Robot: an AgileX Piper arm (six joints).
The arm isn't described. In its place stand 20 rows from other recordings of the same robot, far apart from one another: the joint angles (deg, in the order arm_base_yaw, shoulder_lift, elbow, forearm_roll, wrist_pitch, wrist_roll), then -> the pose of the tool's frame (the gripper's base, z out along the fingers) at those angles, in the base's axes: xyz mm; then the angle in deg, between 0 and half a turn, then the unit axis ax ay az.
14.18 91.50 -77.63 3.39 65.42 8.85 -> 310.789 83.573 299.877 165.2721 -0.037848 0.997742 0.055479
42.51 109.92 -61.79 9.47 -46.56 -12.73 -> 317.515 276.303 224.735 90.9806 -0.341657 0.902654 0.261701
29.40 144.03 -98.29 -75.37 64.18 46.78 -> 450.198 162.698 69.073 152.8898 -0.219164 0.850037 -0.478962
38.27 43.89 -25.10 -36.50 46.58 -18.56 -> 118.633 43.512 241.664 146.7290 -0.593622 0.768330 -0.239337
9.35 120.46 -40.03 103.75 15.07 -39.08 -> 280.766 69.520 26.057 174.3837 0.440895 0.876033 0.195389
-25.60 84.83 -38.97 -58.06 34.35 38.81 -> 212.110 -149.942 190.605 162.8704 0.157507 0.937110 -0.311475
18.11 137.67 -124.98 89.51 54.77 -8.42 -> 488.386 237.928 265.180 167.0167 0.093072 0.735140 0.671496
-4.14 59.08 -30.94 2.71 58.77 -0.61 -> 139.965 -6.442 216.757 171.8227 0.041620 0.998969 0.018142
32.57 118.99 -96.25 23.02 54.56 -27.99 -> 359.939 264.328 214.752 163.5022 -0.415369 0.890384 0.186238
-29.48 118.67 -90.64 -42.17 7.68 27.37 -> 420.971 -247.358 230.791 125.5625 0.151153 0.955108 -0.254796
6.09 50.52 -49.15 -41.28 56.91 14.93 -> 156.793 -33.856 349.286 138.7831 -0.022351 0.953468 -0.300666
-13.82 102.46 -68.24 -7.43 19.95 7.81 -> 375.639 -96.540 218.552 139.5904 0.135320 0.988727 -0.064095
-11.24 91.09 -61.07 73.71 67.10 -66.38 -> 312.513 19.930 282.187 141.2242 -0.163622 0.871326 0.462622
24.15 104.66 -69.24 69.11 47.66 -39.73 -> 318.195 211.539 226.696 163.1406 -0.149457 0.882641 0.445653
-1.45 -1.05 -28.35 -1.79 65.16 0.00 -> -10.465 -2.315 269.715 120.8027 0.014146 0.999585 -0.025092
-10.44 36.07 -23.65 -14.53 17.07 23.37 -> 125.533 -29.945 273.006 114.0676 0.196105 0.979665 -0.042407
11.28 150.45 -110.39 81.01 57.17 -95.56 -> 491.360 175.019 64.502 138.9615 -0.421025 0.794722 0.437213
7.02 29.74 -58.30 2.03 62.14 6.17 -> 49.913 9.018 410.048 119.3140 -0.008408 0.996057 0.088314
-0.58 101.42 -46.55 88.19 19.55 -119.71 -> 327.001 27.127 148.414 137.2923 -0.325878 0.943133 0.065611
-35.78 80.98 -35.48 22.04 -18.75 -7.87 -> 222.307 -173.745 226.467 115.9887 0.442020 0.877524 -0.185928
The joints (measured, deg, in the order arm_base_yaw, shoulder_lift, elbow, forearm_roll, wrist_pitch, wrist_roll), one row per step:
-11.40, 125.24, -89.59, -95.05, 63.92, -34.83
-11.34, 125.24, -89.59, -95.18, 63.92, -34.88
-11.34, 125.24, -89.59, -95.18, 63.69, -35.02
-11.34, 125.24, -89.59, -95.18, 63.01, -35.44
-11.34, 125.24, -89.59, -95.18, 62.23, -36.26
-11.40, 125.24, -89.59, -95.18, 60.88, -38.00
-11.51, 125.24, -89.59, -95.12, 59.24, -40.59
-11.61, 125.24, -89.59, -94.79, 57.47, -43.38
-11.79, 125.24, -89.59, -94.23, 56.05, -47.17
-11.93, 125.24, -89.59, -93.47, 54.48, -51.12
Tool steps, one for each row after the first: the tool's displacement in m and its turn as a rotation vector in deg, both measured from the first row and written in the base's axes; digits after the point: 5 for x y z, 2 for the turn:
0.00027, 0.00045, 0.00016, -0.12, 0.07, 0.13
0.00057, 0.00056, -0.00002, -0.04, 0.20, 0.35
0.00146, 0.00087, -0.00055, 0.21, 0.59, 1.00
0.00248, 0.00125, -0.00116, 0.41, 1.37, 1.81
0.00404, 0.00147, -0.00220, 0.65, 3.00, 3.20
0.00578, 0.00153, -0.00352, 0.82, 5.41, 4.94
0.00750, 0.00180, -0.00523, 1.17, 7.91, 6.76
0.00838, 0.00132, -0.00691, 1.22, 11.27, 8.32
0.00943, 0.00131, -0.00889, 1.40, 14.68, 10.08

